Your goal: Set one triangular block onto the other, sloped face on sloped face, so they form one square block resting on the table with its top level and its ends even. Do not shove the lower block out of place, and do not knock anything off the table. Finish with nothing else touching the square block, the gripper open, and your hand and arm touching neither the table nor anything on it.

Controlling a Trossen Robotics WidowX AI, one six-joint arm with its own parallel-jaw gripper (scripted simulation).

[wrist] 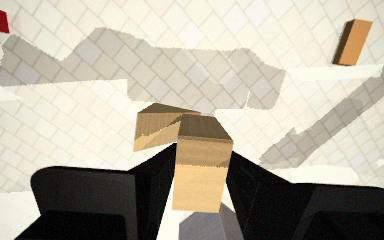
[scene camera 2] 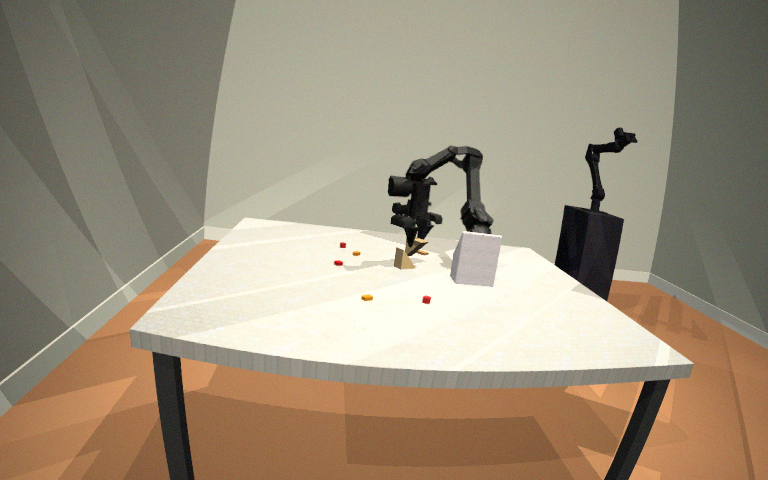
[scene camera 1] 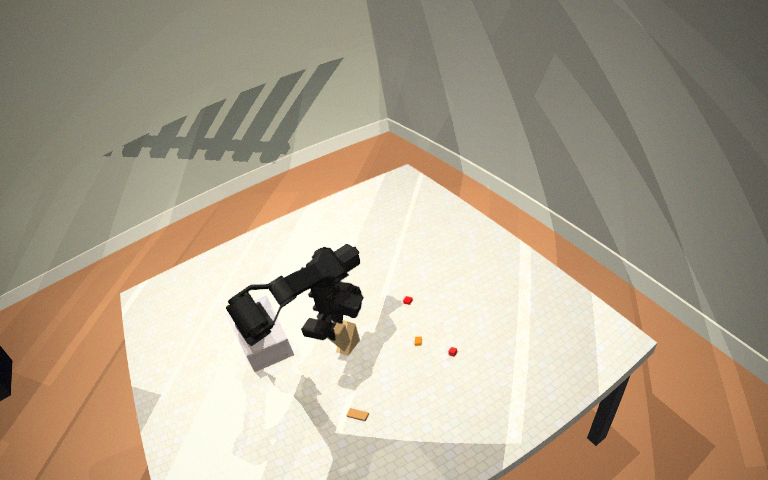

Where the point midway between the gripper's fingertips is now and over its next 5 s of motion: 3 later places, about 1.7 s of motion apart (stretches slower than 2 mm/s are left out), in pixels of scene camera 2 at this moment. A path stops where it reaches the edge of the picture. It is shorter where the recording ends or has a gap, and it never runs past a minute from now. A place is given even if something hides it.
The gripper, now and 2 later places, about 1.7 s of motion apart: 414, 246; 412, 248; 409, 254
